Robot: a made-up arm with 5 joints.
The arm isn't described. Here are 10 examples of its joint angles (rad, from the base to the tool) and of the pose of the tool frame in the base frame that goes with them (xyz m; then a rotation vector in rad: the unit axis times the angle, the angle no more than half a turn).
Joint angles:
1: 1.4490 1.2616 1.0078 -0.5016 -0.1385
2: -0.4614 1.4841 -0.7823 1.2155 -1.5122
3: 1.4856 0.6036 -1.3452 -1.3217 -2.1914
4: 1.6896 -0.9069 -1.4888 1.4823 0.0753
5: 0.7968 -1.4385 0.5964 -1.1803 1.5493
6: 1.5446 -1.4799 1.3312 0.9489 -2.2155
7: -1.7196 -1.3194 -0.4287 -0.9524 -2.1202
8: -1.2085 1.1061 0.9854 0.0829 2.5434
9: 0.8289 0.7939 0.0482 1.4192 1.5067
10: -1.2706 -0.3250 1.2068 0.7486 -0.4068
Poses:
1: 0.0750 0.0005 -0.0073 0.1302 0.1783 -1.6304
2: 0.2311 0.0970 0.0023 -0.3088 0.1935 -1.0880
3: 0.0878 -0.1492 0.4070 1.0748 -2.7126 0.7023
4: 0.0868 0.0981 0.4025 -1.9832 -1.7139 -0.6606
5: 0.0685 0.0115 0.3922 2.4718 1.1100 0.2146
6: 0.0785 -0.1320 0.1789 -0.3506 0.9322 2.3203
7: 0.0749 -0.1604 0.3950 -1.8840 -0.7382 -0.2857
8: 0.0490 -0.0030 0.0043 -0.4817 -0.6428 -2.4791
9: 0.1705 -0.0995 0.0583 0.6385 0.2908 0.6036
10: 0.0822 0.1025 0.0795 -0.0466 0.0398 0.8149
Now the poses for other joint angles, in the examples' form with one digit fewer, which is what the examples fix.
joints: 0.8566 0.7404 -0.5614 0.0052 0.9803
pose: 0.276 -0.227 0.192 -1.081 -0.868 0.063
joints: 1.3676 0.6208 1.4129 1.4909 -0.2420
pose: 0.065 0.048 0.130 1.086 1.819 -1.055
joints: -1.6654 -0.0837 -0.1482 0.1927 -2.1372
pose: 0.027 0.247 0.307 1.524 0.565 -0.402
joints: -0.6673 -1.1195 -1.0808 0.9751 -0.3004
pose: -0.034 -0.061 0.421 1.362 -2.446 0.077
